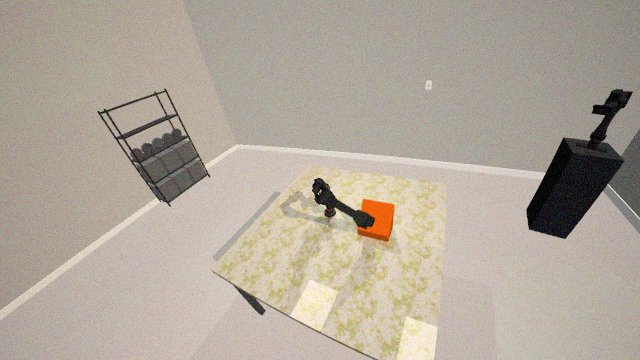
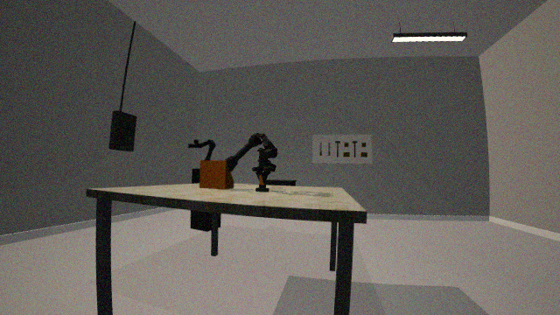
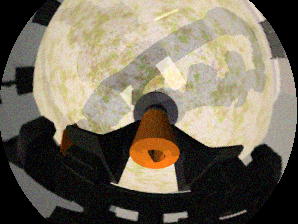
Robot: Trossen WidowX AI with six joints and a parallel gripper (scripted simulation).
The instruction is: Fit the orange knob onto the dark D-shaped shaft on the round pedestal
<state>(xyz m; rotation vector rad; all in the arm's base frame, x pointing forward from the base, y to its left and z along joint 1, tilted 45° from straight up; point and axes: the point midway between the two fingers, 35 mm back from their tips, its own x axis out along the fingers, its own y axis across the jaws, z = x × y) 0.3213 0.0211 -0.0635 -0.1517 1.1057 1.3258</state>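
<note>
Right now the orange knob is 20 mm above my gripper tip. The rest, counted from my gripper tip: dark pedestal: 20 mm below.
</note>
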